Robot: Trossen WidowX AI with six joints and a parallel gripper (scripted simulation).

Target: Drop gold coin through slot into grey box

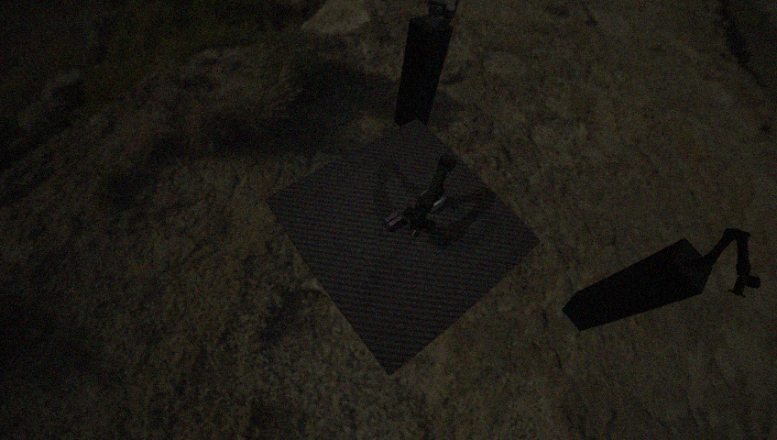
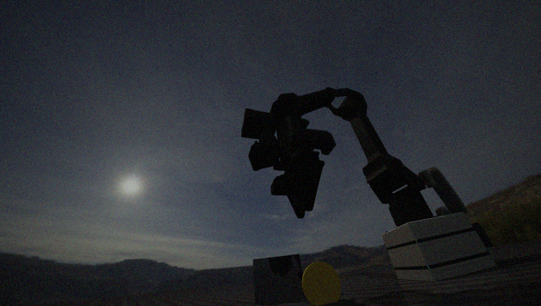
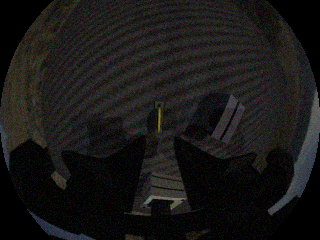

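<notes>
My gripper tip is now 10 cm above the coin.
</notes>
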